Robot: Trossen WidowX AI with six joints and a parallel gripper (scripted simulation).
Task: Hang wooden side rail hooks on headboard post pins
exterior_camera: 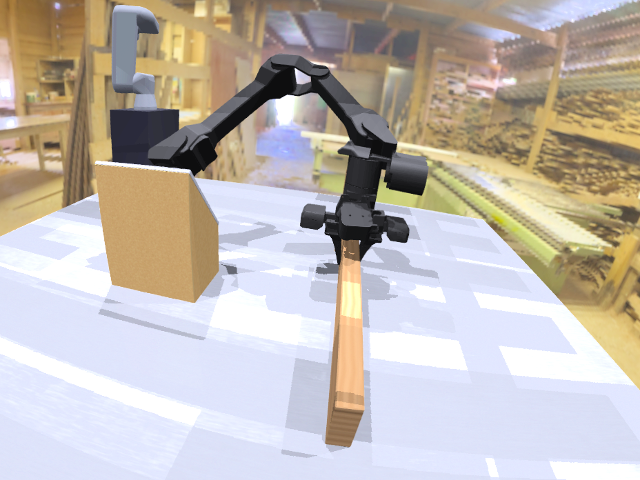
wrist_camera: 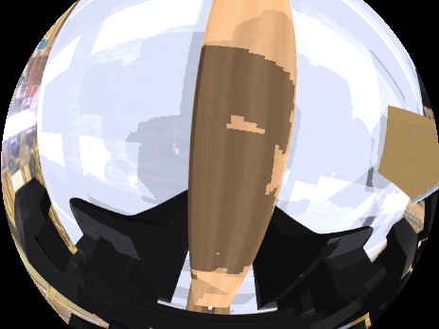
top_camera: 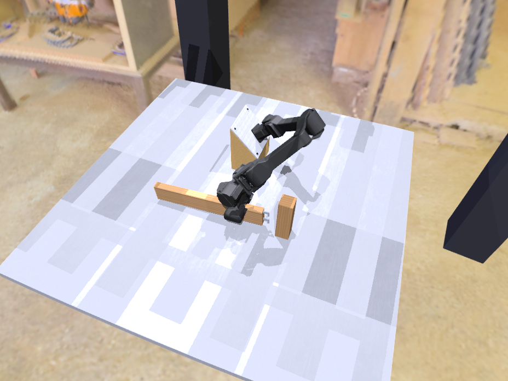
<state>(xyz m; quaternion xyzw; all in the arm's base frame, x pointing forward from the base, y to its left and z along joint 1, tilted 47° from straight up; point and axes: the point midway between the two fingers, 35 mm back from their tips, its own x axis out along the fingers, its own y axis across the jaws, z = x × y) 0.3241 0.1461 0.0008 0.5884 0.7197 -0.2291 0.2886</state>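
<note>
Right now the headboard post is 16 cm to the left of my gripper tip, 4 cm above it and 2 cm behind it.
</note>
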